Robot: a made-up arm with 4 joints.
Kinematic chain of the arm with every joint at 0, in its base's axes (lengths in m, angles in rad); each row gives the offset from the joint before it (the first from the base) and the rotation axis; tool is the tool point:
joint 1: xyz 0 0 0.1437 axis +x
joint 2: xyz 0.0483 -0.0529 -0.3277 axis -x
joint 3: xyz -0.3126 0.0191 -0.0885 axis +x
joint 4: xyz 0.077 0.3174 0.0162 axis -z
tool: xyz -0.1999 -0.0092 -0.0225
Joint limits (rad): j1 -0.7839..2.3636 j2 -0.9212..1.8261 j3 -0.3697..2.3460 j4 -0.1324..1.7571
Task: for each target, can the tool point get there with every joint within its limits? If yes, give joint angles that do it. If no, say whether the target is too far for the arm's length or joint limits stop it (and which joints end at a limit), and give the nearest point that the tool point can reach.
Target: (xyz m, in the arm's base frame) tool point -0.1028 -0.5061 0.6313
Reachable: no: joint limits stop it (at a limit: joint 1, joint 2, joint 3, joint 4) | nearest point -0.1593 -0.2648 0.5468 | short by 0.262 m
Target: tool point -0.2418 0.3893 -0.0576
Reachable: yes | joints 0.1153 1.2123 1.4862 1.3412
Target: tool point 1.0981 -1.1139 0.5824
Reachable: no: too far | nearest point -0.1593 -0.6217 0.2135 | short by 1.400 m
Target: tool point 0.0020 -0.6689 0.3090
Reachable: no: joint limits stop it (at a limit: joint 1, joint 3, joint 4) | nearest point -0.1593 -0.5966 0.2440 | short by 0.188 m
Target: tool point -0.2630 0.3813 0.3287
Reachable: yes | joints 0.9997 0.8682 1.2442 1.2286
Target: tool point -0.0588 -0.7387 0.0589
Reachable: no: joint limits stop it (at a limit: joint 2, joint 3, joint 4) | nearest point -0.1593 -0.6388 0.0704 | short by 0.142 m
